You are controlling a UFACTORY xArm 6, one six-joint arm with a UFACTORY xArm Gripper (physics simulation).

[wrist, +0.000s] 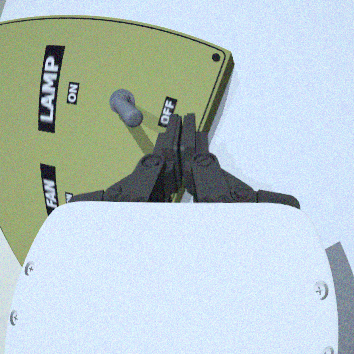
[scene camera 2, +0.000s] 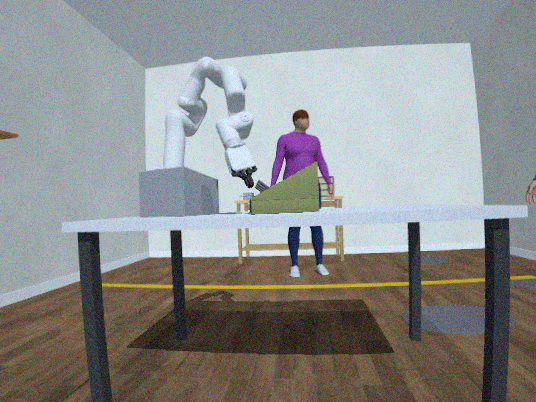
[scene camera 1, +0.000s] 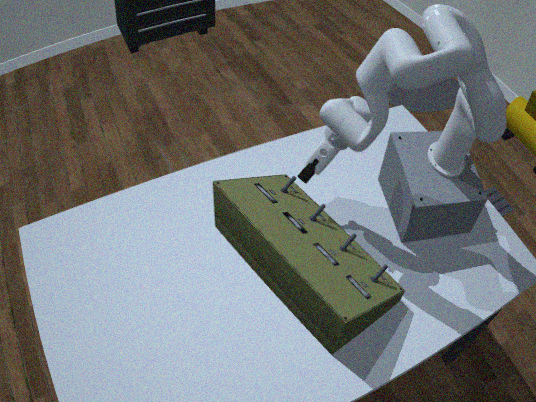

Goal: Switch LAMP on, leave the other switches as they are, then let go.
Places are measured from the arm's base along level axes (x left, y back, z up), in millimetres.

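Where they show: gripper, fingertip midpoint: [wrist: 184, 132] [scene camera 2: 251, 186] [scene camera 1: 302, 179]; arm's base at its link origin: [scene camera 2: 172, 175] [scene camera 1: 445, 159].
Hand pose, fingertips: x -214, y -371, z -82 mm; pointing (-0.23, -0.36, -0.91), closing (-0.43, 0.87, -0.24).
Observation:
Things, the pixels of their top centre, and the offset from my fingertips. "spot": a spot on its surface instead. Level surfaces: height alone.
- grey LAMP lever at its top centre: [wrist: 109, 111] [scene camera 1: 290, 178] dx +0, dy -45, dz +26 mm
- OFF label at a spot on its surface: [wrist: 167, 111] spot: dx -2, dy -27, dz -29 mm
- FAN label at its top centre: [wrist: 46, 195] [scene camera 1: 295, 221] dx +125, dy -119, dz +27 mm
- white table at its surface level: dz -104 mm
The olive sloped switch panel [scene camera 1: 280, 240] [scene camera 2: 295, 200] [wrist: 90, 165] stands on the table. The grey LAMP lever [scene camera 1: 289, 184] [wrist: 127, 107] is at its far end, between the ON label [wrist: 72, 93] and the OFF label [wrist: 167, 111]. It leans to the OFF side and looks parallel to the other levers in scene camera 1. My gripper [scene camera 1: 303, 178] [scene camera 2: 250, 185] [wrist: 184, 132] is shut and empty. Its tips are beside the lever on its OFF side, over the OFF label's lower edge in the wrist view, with a visible gap to the lever.
Three other levers [scene camera 1: 318, 212] [scene camera 1: 348, 242] [scene camera 1: 379, 273] stand in a row along the panel; the FAN label [wrist: 49, 187] shows nearest LAMP. The arm's grey base block [scene camera 1: 440, 220] [scene camera 2: 162, 194] stands on the white table [scene camera 1: 125, 280]. A person [scene camera 2: 300, 155] stands behind the table.

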